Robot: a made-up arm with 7 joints.
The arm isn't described. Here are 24 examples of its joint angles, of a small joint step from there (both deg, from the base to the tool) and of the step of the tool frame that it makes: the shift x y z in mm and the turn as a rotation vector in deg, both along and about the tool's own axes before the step.
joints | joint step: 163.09 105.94 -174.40 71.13 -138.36 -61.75 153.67 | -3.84 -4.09 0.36 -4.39 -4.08 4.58 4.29
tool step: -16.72 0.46 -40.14 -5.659 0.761 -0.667
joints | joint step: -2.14 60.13 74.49 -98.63 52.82 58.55 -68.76 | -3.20 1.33 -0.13 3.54 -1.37 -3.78 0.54
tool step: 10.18 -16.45 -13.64 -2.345 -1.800 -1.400
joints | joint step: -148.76 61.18 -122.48 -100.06 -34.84 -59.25 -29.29 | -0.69 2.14 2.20 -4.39 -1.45 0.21 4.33
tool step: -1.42 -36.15 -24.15 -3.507 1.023 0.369
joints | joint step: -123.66 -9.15 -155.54 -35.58 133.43 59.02 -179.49 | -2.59 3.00 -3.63 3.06 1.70 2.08 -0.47
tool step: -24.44 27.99 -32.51 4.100 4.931 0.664
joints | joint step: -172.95 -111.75 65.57 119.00 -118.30 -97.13 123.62 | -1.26 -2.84 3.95 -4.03 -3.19 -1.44 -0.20
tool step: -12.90 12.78 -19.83 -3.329 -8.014 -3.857
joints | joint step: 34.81 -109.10 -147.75 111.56 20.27 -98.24 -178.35 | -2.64 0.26 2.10 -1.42 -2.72 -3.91 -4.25
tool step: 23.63 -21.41 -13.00 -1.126 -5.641 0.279
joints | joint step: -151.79 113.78 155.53 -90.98 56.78 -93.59 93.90 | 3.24 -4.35 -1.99 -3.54 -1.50 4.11 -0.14
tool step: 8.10 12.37 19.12 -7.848 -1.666 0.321
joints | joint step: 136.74 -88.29 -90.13 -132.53 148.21 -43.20 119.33 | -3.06 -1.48 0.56 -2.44 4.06 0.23 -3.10
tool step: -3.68 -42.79 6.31 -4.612 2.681 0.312
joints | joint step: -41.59 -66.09 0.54 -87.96 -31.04 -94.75 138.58 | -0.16 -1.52 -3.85 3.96 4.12 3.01 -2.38
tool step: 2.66 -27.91 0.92 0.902 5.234 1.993
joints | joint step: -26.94 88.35 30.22 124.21 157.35 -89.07 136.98 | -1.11 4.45 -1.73 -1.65 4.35 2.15 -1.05
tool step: -18.01 -7.85 -6.02 5.300 5.964 -1.640
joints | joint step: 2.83 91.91 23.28 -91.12 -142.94 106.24 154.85 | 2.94 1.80 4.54 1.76 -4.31 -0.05 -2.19
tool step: -6.03 -28.93 8.73 4.277 0.610 -7.527
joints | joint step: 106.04 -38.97 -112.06 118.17 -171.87 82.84 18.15 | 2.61 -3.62 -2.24 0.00 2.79 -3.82 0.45
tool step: -26.87 34.52 11.10 7.037 4.973 1.785
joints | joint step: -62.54 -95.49 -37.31 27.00 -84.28 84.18 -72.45 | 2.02 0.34 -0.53 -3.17 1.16 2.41 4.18
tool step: 5.50 6.71 -19.33 3.880 -0.369 6.097
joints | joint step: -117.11 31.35 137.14 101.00 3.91 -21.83 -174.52 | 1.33 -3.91 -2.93 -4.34 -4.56 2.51 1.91
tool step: -1.45 0.02 -22.71 -0.205 1.393 -4.925
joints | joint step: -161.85 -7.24 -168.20 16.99 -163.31 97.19 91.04 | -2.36 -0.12 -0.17 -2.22 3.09 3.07 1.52
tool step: 5.62 -13.24 -16.49 -5.455 -0.541 1.140
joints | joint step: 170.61 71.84 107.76 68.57 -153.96 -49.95 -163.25 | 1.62 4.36 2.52 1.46 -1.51 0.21 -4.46
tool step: 1.19 -14.39 -0.76 2.690 -2.392 -2.256
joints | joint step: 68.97 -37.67 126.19 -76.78 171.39 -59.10 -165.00 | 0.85 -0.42 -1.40 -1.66 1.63 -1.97 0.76
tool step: -4.24 15.54 12.71 2.035 -0.591 1.295
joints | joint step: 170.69 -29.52 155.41 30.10 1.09 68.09 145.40 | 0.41 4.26 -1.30 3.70 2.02 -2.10 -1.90
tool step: -8.57 18.37 25.81 0.423 -2.651 0.651
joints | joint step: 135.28 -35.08 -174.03 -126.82 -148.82 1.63 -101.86 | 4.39 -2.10 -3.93 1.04 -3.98 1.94 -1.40
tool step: -4.99 -18.40 12.87 -0.940 2.374 -3.305
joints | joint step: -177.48 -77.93 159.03 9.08 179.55 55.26 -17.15 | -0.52 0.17 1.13 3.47 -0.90 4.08 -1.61
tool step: -13.39 2.33 21.22 0.488 -0.459 -1.736
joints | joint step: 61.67 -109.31 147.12 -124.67 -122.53 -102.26 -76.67 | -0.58 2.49 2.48 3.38 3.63 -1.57 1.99
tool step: -21.16 9.01 9.81 -1.512 -0.771 3.759
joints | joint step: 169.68 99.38 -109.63 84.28 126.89 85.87 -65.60 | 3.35 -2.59 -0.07 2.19 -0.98 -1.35 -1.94
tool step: -19.35 16.25 22.78 -0.798 3.131 -2.267
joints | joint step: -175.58 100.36 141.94 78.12 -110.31 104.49 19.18 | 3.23 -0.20 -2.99 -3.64 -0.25 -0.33 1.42
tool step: -7.01 15.15 -38.78 -0.288 -4.086 1.099
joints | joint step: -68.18 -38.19 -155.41 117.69 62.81 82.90 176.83 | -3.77 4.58 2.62 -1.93 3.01 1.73 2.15
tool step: -21.40 -41.65 21.97 -3.777 -1.807 -3.618
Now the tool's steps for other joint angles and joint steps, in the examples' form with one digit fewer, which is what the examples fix.
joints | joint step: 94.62 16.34 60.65 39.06 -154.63 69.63 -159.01 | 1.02 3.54 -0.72 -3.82 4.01 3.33 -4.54
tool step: -30.9 -37.3 -16.9 -3.80 7.53 -3.67
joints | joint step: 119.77 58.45 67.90 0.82 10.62 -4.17 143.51 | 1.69 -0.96 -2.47 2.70 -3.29 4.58 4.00
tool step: -38.8 -46.1 6.0 -5.54 6.36 -0.90
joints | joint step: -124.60 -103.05 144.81 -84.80 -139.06 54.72 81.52 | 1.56 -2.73 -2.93 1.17 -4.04 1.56 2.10
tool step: -30.1 18.5 40.1 2.33 2.30 2.25
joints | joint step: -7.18 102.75 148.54 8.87 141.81 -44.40 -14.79 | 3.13 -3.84 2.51 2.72 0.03 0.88 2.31
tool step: -47.8 -74.7 -46.9 -5.71 4.08 0.73
